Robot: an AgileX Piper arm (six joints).
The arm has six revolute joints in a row. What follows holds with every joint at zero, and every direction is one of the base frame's.
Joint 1 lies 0.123 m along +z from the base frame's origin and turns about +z.
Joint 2 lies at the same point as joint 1 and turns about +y.
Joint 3 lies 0.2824 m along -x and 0.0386 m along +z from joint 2 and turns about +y.
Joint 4 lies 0.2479 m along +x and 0.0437 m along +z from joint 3 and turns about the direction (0.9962, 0, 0.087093).
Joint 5 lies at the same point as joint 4 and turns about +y.
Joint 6 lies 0.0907 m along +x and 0.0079 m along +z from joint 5 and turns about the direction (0.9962, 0, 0.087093).
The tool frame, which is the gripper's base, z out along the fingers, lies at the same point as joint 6; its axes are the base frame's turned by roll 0, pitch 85.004 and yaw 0 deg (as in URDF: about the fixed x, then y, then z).
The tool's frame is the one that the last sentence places.
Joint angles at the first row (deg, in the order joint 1, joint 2, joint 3, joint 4, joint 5, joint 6):
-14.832 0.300 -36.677 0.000 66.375 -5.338
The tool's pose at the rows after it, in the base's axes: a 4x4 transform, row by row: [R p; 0 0 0 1], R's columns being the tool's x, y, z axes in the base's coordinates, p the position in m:
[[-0.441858, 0.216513, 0.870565, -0.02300], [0.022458, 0.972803, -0.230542, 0.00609], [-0.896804, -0.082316, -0.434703, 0.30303], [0, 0, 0, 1]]
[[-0.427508, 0.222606, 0.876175, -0.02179], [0.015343, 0.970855, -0.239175, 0.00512], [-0.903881, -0.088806, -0.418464, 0.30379], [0, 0, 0, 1]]
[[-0.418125, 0.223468, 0.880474, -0.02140], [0.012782, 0.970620, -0.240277, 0.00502], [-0.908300, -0.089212, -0.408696, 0.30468], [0, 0, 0, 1]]
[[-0.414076, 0.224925, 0.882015, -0.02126], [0.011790, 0.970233, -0.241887, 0.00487], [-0.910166, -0.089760, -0.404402, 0.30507], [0, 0, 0, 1]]
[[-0.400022, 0.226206, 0.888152, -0.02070], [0.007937, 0.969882, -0.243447, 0.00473], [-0.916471, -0.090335, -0.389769, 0.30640], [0, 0, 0, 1]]
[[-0.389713, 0.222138, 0.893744, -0.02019], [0.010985, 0.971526, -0.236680, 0.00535], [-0.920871, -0.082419, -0.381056, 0.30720], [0, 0, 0, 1]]
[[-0.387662, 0.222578, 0.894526, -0.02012], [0.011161, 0.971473, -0.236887, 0.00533], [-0.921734, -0.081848, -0.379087, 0.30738], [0, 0, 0, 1]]
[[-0.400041, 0.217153, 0.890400, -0.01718], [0.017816, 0.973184, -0.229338, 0.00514], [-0.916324, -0.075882, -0.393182, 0.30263], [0, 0, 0, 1]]
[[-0.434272, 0.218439, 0.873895, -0.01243], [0.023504, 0.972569, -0.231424, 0.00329], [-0.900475, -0.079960, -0.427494, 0.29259], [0, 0, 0, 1]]
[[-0.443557, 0.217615, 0.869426, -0.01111], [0.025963, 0.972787, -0.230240, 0.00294], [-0.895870, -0.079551, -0.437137, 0.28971], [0, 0, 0, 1]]
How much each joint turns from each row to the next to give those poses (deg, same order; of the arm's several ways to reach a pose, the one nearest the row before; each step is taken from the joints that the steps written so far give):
0.000 0.000 0.870 0.000 -0.106 0.094
-0.001 -0.001 0.232 -0.437 -1.259 -0.001
0.000 0.000 0.000 0.000 -0.614 0.000
0.002 0.000 0.000 -0.076 -0.269 0.041
-0.001 0.000 0.001 0.001 -0.914 -0.001
-0.002 0.001 -0.002 0.514 -0.542 0.089
0.001 0.000 0.000 -0.001 -0.122 0.041
-0.001 -0.001 1.110 0.404 -0.233 -0.001
0.003 0.001 2.156 -0.406 -0.001 0.002
0.000 0.000 0.611 0.000 0.001 0.001

